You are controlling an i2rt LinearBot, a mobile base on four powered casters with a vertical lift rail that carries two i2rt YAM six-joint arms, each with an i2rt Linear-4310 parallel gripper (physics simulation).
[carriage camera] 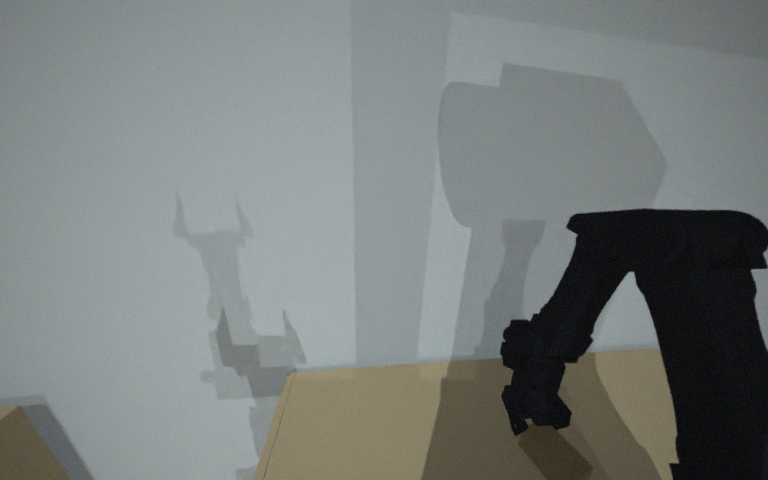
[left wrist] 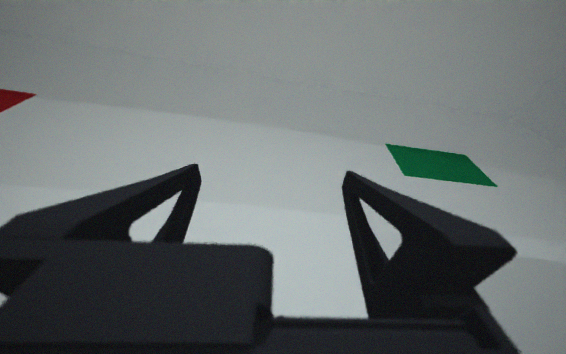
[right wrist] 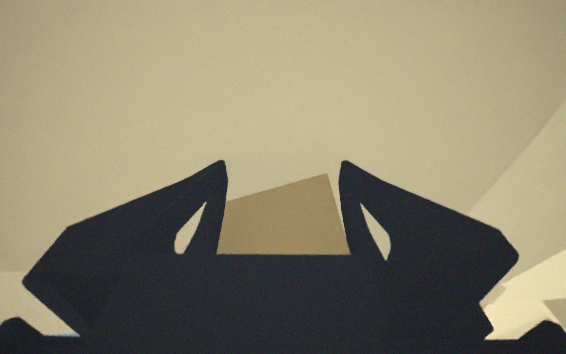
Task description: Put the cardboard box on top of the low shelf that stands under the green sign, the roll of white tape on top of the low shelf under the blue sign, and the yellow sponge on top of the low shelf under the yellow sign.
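Places are measured from the left arm's base along level axes (x up, y ahead, z left), in millimetres.
Pixels of known places: left gripper, fingertip midpoint: point(left wrist: 273, 175); right gripper, fingertip midpoint: point(right wrist: 283, 170).
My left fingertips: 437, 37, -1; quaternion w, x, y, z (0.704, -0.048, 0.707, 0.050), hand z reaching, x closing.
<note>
For each thing: its top centre in the pictures, then the offset to it from my left fingertips, as dx, dy, dz. Level surfaces: height alone.
- brown cardboard box at its top centre: point(right wrist: 305, 322) point(carriage camera: 556, 446) -533, +164, -687
- tan low shelf at its surface level: dx -585
- green sign at its top centre: point(left wrist: 426, 149) +656, +443, -699
My right gripper point(carriage camera: 532, 428) point(right wrist: 283, 170) is shut on the brown cardboard box point(carriage camera: 555, 452) point(right wrist: 285, 220), which sits tilted between the fingers. In the carriage camera the box hangs in front of a tan low shelf point(carriage camera: 351, 418), and its lower end is cut off by the picture's edge. In the right wrist view a tan surface fills the background. My left gripper point(left wrist: 273, 175) is open and empty. The green sign point(left wrist: 440, 165) shows on the wall beyond its right-hand finger. The white tape, the yellow sponge and the blue and yellow signs do not show.
Part of a red sign point(left wrist: 14, 99) shows at the left edge of the left wrist view. A corner of another tan shelf point(carriage camera: 25, 447) shows at the lower left of the carriage camera. A grey wall point(carriage camera: 113, 141) stands behind both shelves, with shadows of the arms on it.
</note>
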